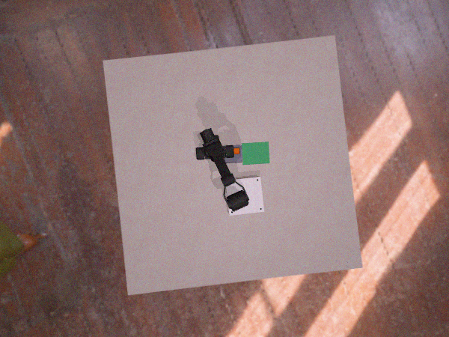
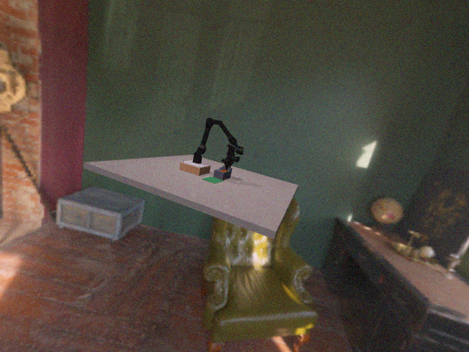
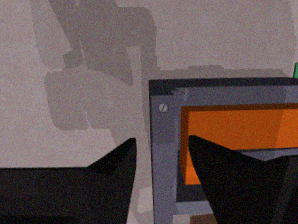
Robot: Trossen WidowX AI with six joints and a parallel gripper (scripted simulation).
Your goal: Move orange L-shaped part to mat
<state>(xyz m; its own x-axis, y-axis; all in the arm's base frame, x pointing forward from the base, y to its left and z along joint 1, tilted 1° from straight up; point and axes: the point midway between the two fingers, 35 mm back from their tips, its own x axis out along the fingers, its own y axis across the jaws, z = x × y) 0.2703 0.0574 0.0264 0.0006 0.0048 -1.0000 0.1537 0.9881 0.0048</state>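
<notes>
Now: gripper tip 2 cm past the orange part, 6 cm to the left of it and 1 cm above it. Also, from my gripper tip: green mat 4 cm behind, 22 cm to the right, 8 cm below.
</notes>
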